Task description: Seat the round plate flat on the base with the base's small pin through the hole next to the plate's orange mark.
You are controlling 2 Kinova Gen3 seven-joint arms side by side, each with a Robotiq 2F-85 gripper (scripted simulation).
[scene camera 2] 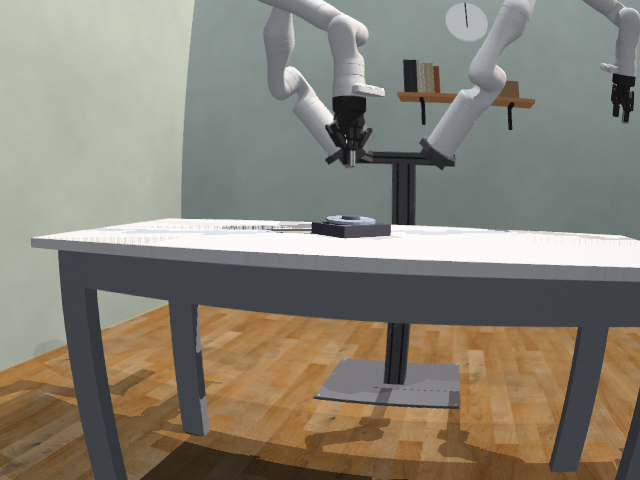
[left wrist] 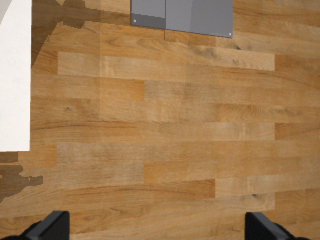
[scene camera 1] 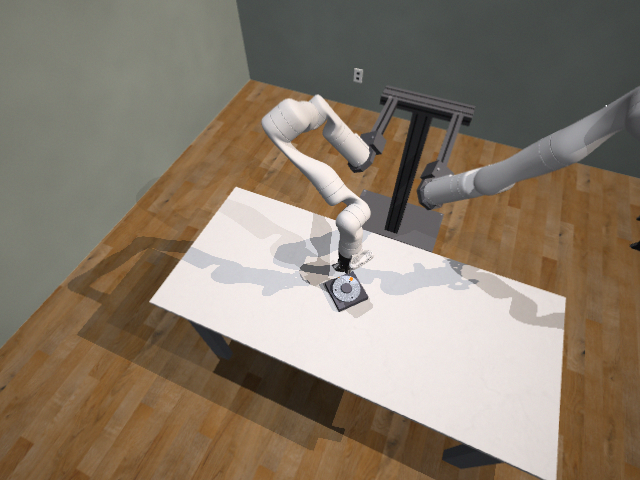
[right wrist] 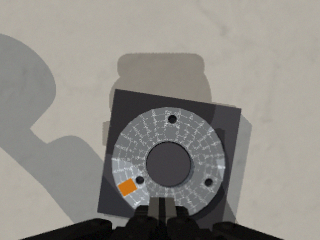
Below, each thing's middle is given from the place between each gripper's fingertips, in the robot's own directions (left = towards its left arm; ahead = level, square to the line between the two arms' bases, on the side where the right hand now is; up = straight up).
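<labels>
Starting from my right hand (scene camera 2: 349, 167), I find the round plate (right wrist: 207, 160) 1 cm ahead of it, 1 cm to the left and 13 cm below. The dark square base (scene camera 2: 323, 228) is 1 cm ahead of that same right hand, 1 cm to the left of it and 15 cm below it, while the central hub (right wrist: 168, 164) is 1 cm ahead of the right hand, 1 cm to the left and 14 cm below. Going by its middle, the dark square base is nearer to my right hand than to my left gripper.
My left gripper (scene camera 2: 620, 119) is 54 cm short of the round plate, 69 cm to the left of it and 33 cm above it. Counting from my left hand, I see that the dark square base is 54 cm ahead, 69 cm to the right and 35 cm below, and that the central hub is 54 cm ahead, 69 cm to the right and 33 cm below.
</labels>
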